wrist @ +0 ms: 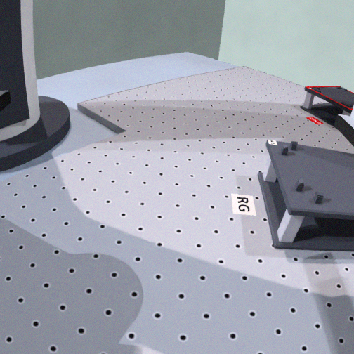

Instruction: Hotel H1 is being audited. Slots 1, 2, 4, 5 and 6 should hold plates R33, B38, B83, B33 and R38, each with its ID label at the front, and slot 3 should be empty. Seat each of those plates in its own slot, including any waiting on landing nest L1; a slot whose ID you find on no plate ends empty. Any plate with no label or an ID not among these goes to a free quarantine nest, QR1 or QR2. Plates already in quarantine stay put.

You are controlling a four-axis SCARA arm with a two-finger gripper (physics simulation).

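My gripper (pixel 176 79) is wide open and empty; the dark tips of its two fingers show at the left and right edges of the wrist view. A red-edged nest (pixel 332 95) stands at the far right, cut by the frame edge, with a small red label (pixel 314 120) too blurred to read for certain. The part of its dark top that shows bears no plate. Hotel H1, landing nest L1 and the ID plates do not show in this view.
A dark raised nest (pixel 325 182) with small pegs stands at the right beside a white label RG (pixel 243 204); no plate shows on its visible part. A dark and white column (pixel 30 65) on a round dark base (pixel 56 120) stands at the left. The perforated board (pixel 165 175) has an edge at the back left.
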